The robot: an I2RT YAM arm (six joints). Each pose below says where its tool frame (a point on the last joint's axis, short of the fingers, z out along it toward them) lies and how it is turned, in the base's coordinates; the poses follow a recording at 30 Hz.
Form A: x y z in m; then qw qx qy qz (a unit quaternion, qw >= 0).
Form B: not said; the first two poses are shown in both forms.
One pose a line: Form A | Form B
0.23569 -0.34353 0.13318 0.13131 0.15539 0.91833 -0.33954 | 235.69 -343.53 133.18 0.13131 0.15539 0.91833 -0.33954
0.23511 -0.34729 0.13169 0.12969 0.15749 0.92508 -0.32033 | 235.11 -347.29 131.69 0.12969 0.15749 0.92508 -0.32033
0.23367 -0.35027 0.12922 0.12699 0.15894 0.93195 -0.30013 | 233.67 -350.27 129.22 0.12699 0.15894 0.93195 -0.30013
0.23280 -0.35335 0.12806 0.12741 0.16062 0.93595 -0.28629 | 232.80 -353.35 128.06 0.12741 0.16062 0.93595 -0.28629
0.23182 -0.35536 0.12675 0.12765 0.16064 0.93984 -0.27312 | 231.82 -355.36 126.75 0.12765 0.16064 0.93984 -0.27312
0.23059 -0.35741 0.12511 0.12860 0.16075 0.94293 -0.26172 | 230.59 -357.41 125.11 0.12860 0.16075 0.94293 -0.26172
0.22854 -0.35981 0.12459 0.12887 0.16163 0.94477 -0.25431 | 228.54 -359.81 124.59 0.12887 0.16163 0.94477 -0.25431
